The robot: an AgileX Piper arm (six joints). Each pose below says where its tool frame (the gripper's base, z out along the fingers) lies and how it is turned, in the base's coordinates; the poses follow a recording.
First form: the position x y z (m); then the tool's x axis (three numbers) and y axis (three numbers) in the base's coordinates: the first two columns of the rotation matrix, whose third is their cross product.
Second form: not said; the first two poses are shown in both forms.
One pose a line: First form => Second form
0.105 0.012 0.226 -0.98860 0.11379 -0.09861 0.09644 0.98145 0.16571 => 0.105 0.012 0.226 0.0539 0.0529 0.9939 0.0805
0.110 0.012 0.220 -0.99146 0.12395 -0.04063 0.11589 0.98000 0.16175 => 0.110 0.012 0.220 0.0253 0.0603 0.9947 0.0798
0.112 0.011 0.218 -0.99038 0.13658 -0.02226 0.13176 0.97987 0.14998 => 0.112 0.011 0.218 0.0162 0.0674 0.9948 0.0743
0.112 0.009 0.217 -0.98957 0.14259 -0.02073 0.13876 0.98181 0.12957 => 0.112 0.009 0.217 0.0150 0.0707 0.9953 0.0640
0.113 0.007 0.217 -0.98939 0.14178 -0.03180 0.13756 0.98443 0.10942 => 0.113 0.007 0.217 0.0197 0.0701 0.9959 0.0535
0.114 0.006 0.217 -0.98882 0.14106 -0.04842 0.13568 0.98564 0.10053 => 0.114 0.006 0.217 0.0277 0.0695 0.9960 0.0485
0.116 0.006 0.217 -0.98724 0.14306 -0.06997 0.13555 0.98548 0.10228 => 0.116 0.006 0.217 0.0386 0.0700 0.9956 0.0487
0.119 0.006 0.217 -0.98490 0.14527 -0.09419 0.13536 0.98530 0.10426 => 0.119 0.006 0.217 0.0508 0.0705 0.9950 0.0488
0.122 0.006 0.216 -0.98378 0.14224 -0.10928 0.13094 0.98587 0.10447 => 0.122 0.006 0.216 0.0583 0.0687 0.9948 0.0485
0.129 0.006 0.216 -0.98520 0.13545 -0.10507 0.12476 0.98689 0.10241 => 0.129 0.006 0.216 0.0559 0.0654 0.9951 0.0478
